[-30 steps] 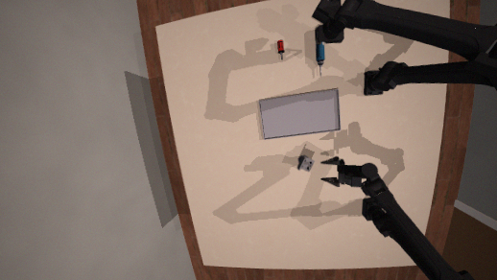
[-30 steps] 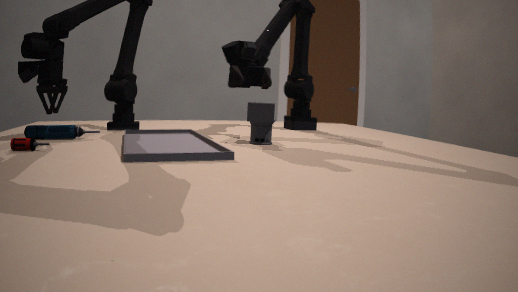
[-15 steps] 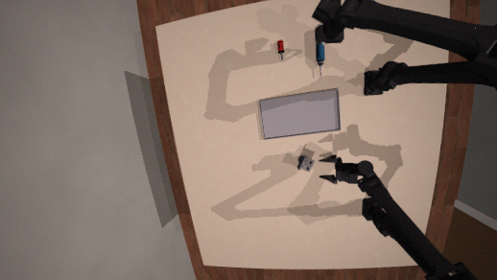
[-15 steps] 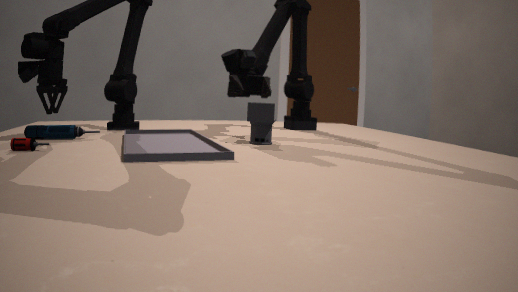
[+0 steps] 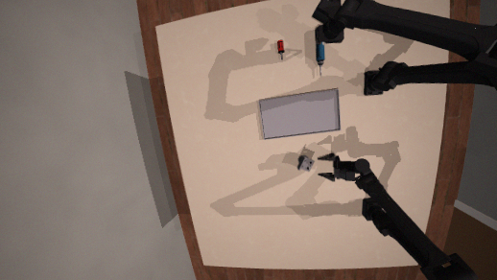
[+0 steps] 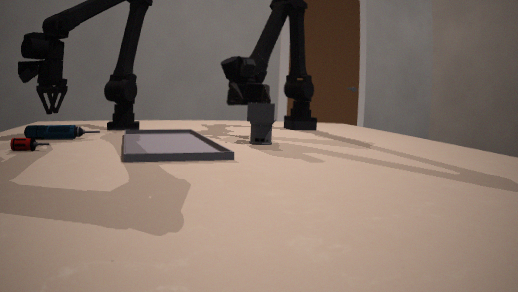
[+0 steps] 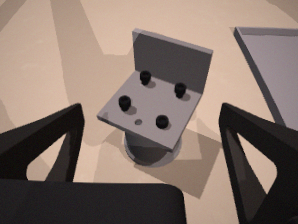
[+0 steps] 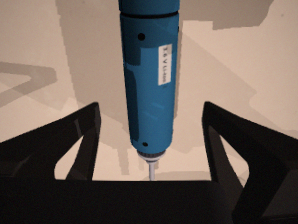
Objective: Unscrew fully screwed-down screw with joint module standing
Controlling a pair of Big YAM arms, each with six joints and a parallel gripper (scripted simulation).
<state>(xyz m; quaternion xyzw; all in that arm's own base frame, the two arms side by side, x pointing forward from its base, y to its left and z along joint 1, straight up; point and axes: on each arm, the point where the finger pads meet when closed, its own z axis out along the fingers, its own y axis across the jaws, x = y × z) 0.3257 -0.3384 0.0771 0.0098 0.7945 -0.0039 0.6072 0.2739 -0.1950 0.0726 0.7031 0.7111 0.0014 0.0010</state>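
My left gripper is now 60 mm short of the grey bracket and 40 mm above it. From my left hand the other things lie so: screwdriver bit 470 mm to the right, 90 mm below, 60 mm behind; grey joint module 80 mm below, 60 mm ahead; shallow grey tray 260 mm to the right, 110 mm below, 60 mm ahead.
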